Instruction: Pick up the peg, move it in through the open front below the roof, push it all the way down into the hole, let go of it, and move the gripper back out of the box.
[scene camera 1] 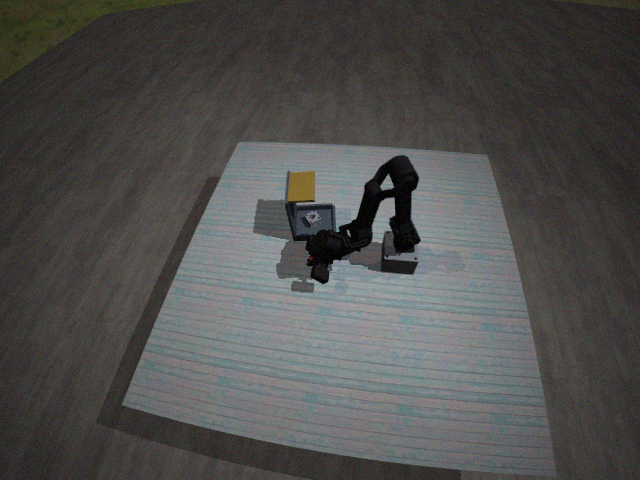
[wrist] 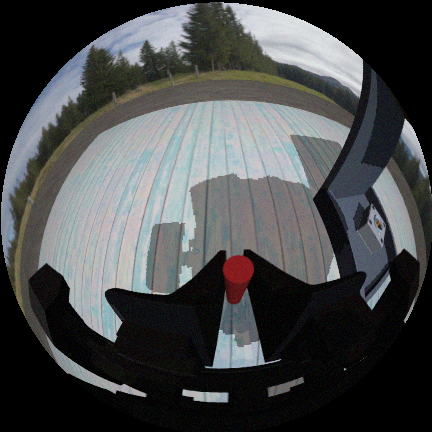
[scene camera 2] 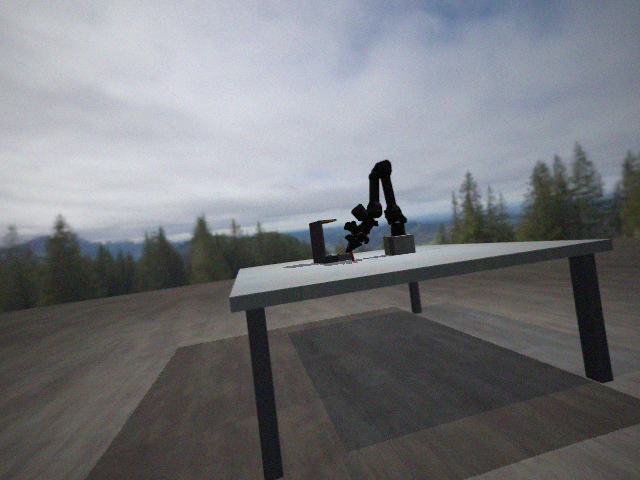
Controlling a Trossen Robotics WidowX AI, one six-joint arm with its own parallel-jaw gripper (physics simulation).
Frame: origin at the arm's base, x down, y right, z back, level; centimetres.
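Seen in the pictures: gripper, fingertip midpoint: (scene camera 1: 307, 263) (wrist: 234, 255) (scene camera 2: 346, 252); arm's base, origin of the base link: (scene camera 1: 404, 244) (scene camera 2: 398, 235).
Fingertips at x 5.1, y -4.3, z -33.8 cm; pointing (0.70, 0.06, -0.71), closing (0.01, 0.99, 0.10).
Pixels of each thing's top centre, then the offset from my fingertips to it. "*": a spot on its surface instead. Level surfaces: height alone.
- red peg, middle of its top: (wrist: 240, 285) (scene camera 1: 313, 258) (scene camera 2: 350, 244) dx -3.6, dy -0.2, dz +2.3 cm
- dark box, middle of its top: (scene camera 1: 310, 185) (scene camera 2: 328, 220) dx -17.6, dy +21.0, dz +1.4 cm
- yellow roof, surface spot: (scene camera 1: 301, 186) * dx -17.6, dy +20.5, dz -1.6 cm
- light block with the hole, middle of its top: (wrist: 378, 222) (scene camera 1: 312, 216) dx +0.7, dy +21.9, dz +0.6 cm
- box's low rim, surface spot: (scene camera 1: 334, 217) * dx +2.7, dy +22.7, dz +9.4 cm
- table, its level: dx +4.8 cm
The red peg (scene camera 1: 310, 258) (scene camera 2: 352, 255) (wrist: 238, 270) is between the fingertips of my gripper (scene camera 1: 313, 262) (scene camera 2: 349, 251) (wrist: 234, 255), which is shut on it. In the wrist view the peg leans in the grip, with its round end and part of its side showing. In scene camera 2 its lower end is close to the table top; I cannot tell if it touches. The peg is outside the box, beside it. The dark box (scene camera 1: 290, 206) (scene camera 2: 317, 242) (wrist: 345, 175) has a yellow roof (scene camera 1: 301, 186) (scene camera 2: 328, 221). The light block with the hole (scene camera 1: 311, 218) (wrist: 375, 227) sits on the box floor.
The box's low rim (scene camera 1: 334, 217) stands close to my gripper, and its tall wall rises to the right in the wrist view. The arm's grey base block (scene camera 1: 399, 264) (scene camera 2: 399, 244) stands to the right in both scene views, on the table (scene camera 1: 336, 361) (scene camera 2: 423, 263). Arm shadows lie near the gripper.
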